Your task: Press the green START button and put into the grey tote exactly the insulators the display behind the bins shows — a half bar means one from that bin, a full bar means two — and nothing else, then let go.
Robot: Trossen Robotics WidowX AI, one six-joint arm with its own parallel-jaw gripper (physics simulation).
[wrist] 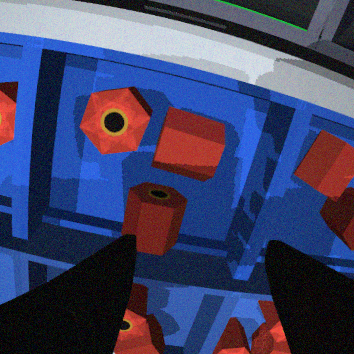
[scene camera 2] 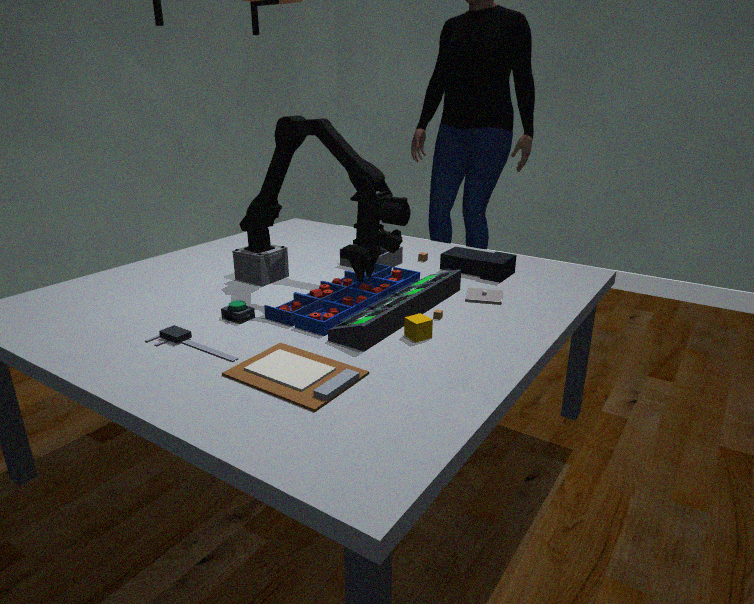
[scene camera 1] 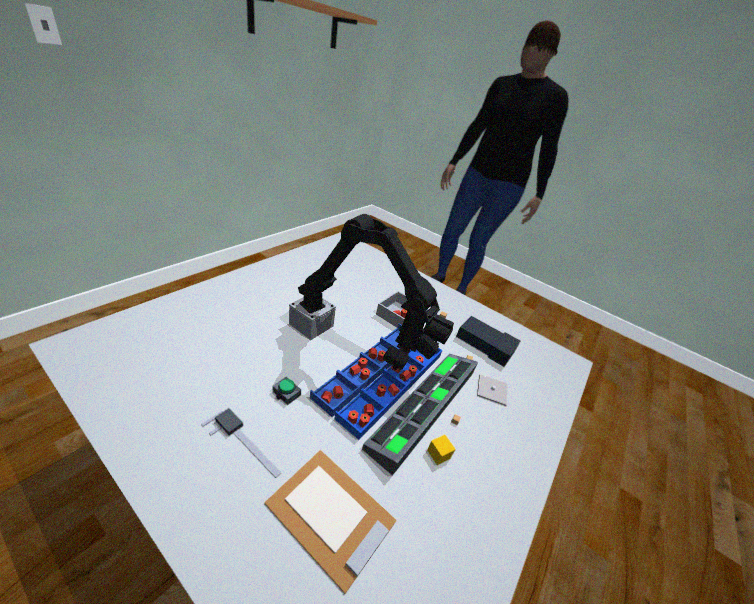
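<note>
My gripper [scene camera 1: 395,363] [scene camera 2: 363,276] [wrist: 201,248] is open and empty above the blue bins [scene camera 1: 347,427] [scene camera 2: 295,322] [wrist: 25,150]. In the wrist view, a bin ahead of the fingertips holds three red insulators; the nearest insulator [wrist: 155,220] lies beside the left fingertip. The grey tote [scene camera 1: 386,315] [scene camera 2: 393,257] stands behind the bins, partly hidden by the arm, with red insulators inside. The display [scene camera 1: 380,458] [scene camera 2: 371,338] shows a long green bar [scene camera 1: 446,366] at its far end and shorter bars [scene camera 1: 439,393] [scene camera 1: 396,443]. The green START button [scene camera 1: 286,385] [scene camera 2: 237,305] stands left.
A dark box [scene camera 1: 488,341] [scene camera 2: 477,262], a flat pale plate [scene camera 1: 492,390] [scene camera 2: 483,295] and a yellow cube [scene camera 1: 441,449] [scene camera 2: 417,327] stand beyond the display. A clipboard [scene camera 1: 283,497] [scene camera 2: 239,372] and a caliper [scene camera 1: 229,421] [scene camera 2: 174,334] lie nearer. A person [scene camera 1: 516,125] [scene camera 2: 481,75] stands behind the table.
</note>
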